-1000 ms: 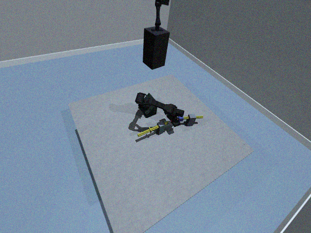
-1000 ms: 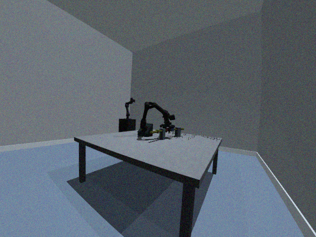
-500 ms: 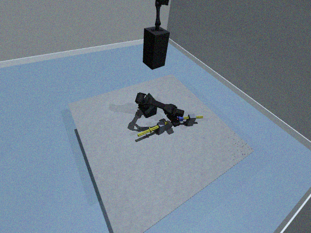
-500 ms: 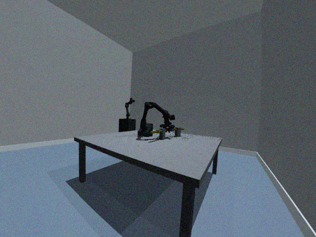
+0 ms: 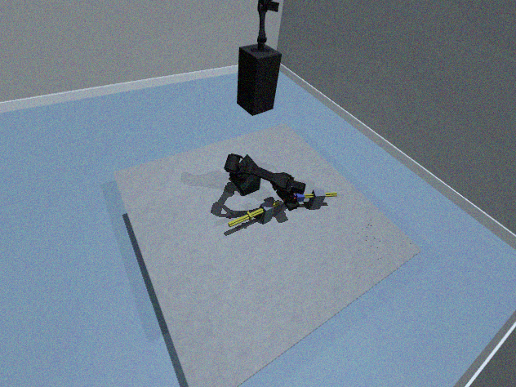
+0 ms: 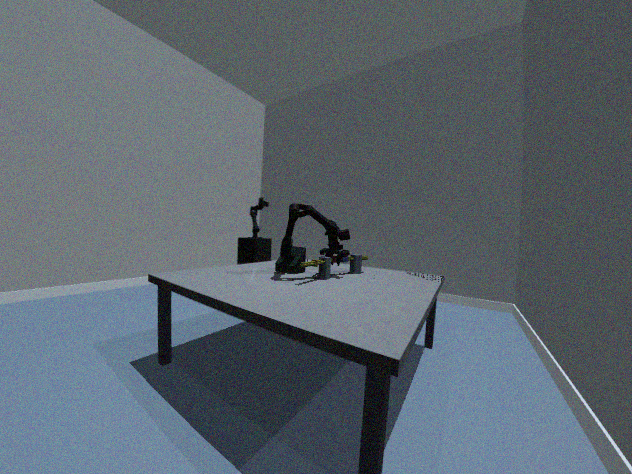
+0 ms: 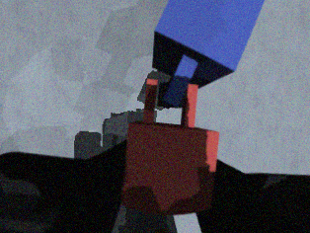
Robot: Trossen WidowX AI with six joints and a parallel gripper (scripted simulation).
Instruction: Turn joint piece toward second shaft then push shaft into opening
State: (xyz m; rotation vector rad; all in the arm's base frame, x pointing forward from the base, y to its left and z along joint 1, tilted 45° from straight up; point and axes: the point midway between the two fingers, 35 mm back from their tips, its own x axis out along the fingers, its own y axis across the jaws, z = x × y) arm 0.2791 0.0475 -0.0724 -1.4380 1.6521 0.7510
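My gripper tip is now 40 mm below the red square joint piece and 10 mm to the right of it.
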